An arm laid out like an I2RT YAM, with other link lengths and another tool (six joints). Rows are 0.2 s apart.
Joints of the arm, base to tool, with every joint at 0 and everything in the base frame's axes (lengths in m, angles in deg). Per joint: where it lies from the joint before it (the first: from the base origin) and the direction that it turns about. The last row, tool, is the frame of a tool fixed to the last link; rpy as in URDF.
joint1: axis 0 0 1 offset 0 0 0.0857
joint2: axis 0 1 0 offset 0.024 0.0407 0.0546
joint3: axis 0 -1 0 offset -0.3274 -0.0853 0
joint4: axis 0 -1 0 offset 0.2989 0.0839 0.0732
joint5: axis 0 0 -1 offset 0.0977 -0.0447 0.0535
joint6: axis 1 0 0 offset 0.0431 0 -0.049
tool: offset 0.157 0.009 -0.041 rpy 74.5 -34.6 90
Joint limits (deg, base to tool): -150..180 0..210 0..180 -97..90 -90..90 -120..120
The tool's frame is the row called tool.
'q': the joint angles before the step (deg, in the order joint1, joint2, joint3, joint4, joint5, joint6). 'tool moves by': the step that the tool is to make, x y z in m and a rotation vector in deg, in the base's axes. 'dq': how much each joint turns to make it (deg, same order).
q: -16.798 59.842 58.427 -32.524 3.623 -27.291
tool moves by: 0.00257 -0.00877 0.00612 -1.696 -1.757 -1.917
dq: -0.012 -0.359 -0.750 2.556 2.206 0.097
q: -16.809 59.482 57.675 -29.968 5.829 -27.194
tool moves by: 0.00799 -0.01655 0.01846 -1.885 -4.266 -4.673
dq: 0.022 0.228 -0.043 4.646 4.365 1.838
